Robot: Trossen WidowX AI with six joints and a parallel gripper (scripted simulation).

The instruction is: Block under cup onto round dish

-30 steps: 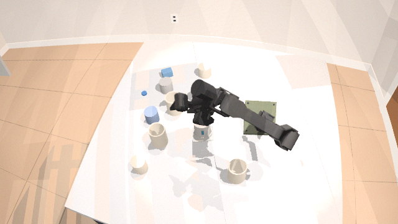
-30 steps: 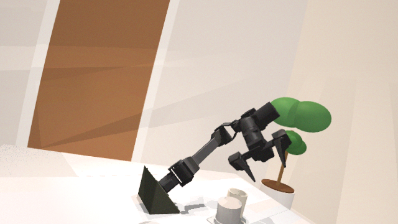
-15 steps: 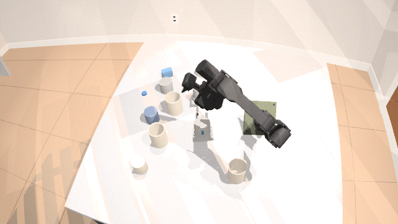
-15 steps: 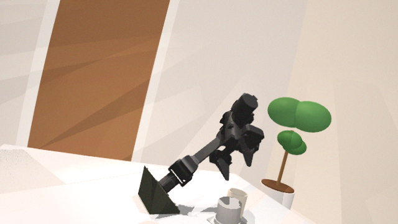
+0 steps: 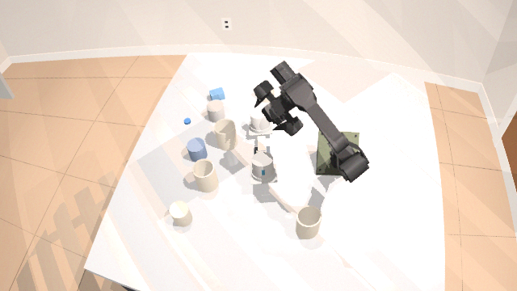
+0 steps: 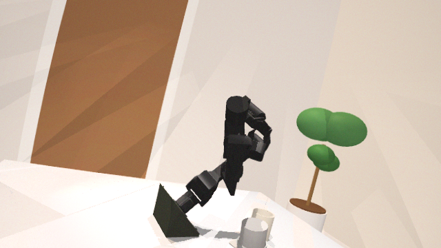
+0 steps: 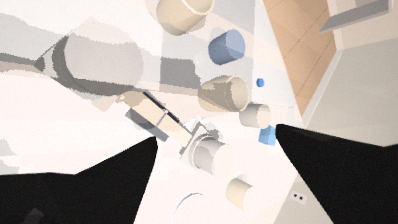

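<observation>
Right now the grey block is 190 mm below my gripper tip, 140 mm to the right of it and 70 mm ahead of it. The rest, counted from my gripper tip: blue cup: 250 mm ahead, 190 mm below, 50 mm to the left; balance beam: 190 mm below, 30 mm ahead, 10 mm to the right; dish: 270 mm to the right, 220 mm below, 20 mm behind.
</observation>
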